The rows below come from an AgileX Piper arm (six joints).
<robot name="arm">
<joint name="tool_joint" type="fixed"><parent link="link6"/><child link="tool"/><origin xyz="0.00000 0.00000 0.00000" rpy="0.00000 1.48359 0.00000"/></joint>
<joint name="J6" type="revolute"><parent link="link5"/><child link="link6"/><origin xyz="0.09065 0.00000 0.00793" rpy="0.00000 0.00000 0.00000"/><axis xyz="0.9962 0 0.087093"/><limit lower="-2.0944" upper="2.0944"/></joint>
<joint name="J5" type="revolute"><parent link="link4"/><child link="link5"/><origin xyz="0.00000 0.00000 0.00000" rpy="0.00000 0.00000 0.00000"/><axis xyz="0 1 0"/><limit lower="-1.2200" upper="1.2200"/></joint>
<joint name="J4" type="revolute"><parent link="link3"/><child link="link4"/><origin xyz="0.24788 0.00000 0.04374" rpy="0.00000 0.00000 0.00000"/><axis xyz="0.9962 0 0.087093"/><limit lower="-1.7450" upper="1.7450"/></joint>
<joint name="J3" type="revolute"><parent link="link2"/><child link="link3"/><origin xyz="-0.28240 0.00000 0.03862" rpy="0.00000 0.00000 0.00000"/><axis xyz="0 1 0"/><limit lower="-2.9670" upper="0.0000"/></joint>
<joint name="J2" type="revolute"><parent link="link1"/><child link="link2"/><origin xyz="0.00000 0.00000 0.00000" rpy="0.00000 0.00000 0.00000"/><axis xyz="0 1 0"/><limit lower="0.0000" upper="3.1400"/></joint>
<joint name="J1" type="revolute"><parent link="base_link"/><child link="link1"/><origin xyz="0.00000 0.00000 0.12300" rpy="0.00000 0.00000 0.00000"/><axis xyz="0 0 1"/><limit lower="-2.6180" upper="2.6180"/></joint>
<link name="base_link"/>
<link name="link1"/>
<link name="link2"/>
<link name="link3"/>
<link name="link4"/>
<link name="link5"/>
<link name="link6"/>
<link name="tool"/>
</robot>
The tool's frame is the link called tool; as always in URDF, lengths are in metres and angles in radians.
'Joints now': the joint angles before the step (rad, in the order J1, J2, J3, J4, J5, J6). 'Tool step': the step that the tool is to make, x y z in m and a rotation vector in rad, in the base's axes. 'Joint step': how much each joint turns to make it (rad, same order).
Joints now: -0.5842, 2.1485, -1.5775, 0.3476, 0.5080, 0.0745
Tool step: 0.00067, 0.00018, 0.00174, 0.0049, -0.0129, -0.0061
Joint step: 0.0000, -0.0024, -0.0006, 0.0155, -0.0048, -0.0032
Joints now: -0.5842, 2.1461, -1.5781, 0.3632, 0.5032, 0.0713
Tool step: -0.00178, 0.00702, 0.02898, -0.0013, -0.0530, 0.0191
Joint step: 0.0045, -0.0626, -0.0006, 0.0481, 0.0265, -0.0336
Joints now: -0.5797, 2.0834, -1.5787, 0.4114, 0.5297, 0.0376
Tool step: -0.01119, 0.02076, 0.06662, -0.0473, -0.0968, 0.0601
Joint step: 0.0179, -0.1513, 0.0000, 0.0322, 0.0585, -0.0408
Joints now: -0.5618, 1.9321, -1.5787, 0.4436, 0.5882, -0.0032
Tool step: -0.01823, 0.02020, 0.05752, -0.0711, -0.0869, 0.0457
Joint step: 0.0151, -0.1376, -0.0001, -0.0013, 0.0355, -0.0232
